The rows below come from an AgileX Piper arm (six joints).
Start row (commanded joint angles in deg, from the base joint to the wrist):
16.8 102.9 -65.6 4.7 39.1 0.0
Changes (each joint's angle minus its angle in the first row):
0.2 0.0 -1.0 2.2 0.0 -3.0
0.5 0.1 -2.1 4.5 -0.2 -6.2
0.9 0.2 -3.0 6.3 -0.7 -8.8
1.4 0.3 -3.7 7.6 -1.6 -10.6
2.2 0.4 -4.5 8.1 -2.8 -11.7
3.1 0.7 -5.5 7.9 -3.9 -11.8
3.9 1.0 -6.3 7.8 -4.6 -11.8
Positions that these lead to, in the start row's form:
17.0 102.9 -66.6 6.9 39.1 -3.0
17.3 103.0 -67.7 9.2 38.9 -6.2
17.7 103.1 -68.6 11.0 38.4 -8.8
18.2 103.2 -69.3 12.3 37.5 -10.6
19.0 103.3 -70.1 12.8 36.3 -11.7
19.9 103.6 -71.1 12.6 35.2 -11.8
20.7 103.9 -71.9 12.5 34.5 -11.8

